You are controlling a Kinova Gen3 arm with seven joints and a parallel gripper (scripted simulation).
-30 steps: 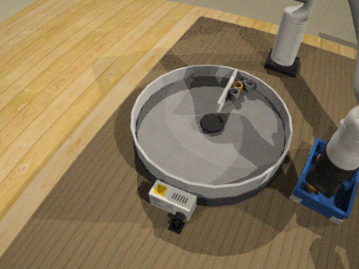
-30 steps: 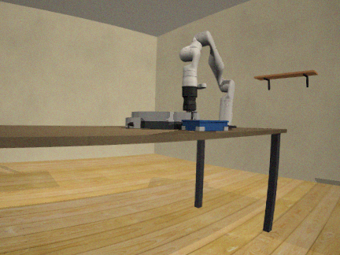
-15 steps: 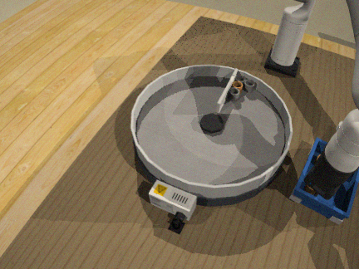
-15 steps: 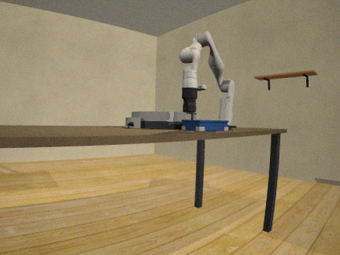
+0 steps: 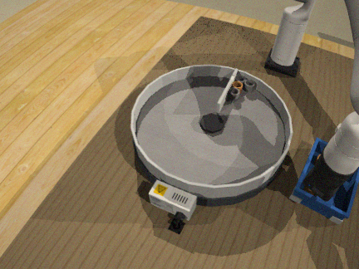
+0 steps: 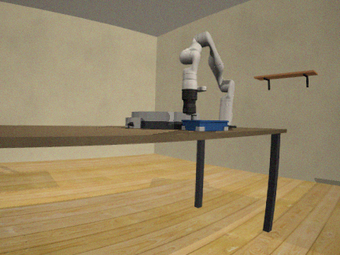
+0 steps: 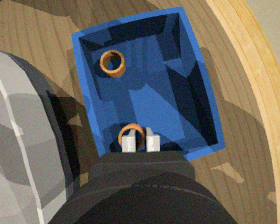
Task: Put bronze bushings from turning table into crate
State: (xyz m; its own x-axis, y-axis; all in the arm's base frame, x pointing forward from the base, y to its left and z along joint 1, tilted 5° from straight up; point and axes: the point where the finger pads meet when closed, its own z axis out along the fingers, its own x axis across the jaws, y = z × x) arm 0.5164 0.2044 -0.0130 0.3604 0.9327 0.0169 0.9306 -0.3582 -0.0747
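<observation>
My gripper is now 50 mm past the blue crate, 30 mm to the right of it and 10 mm above it. The rest, counted from my hand: turning table (310 mm to the right, 60 mm behind, 20 mm above).
</observation>
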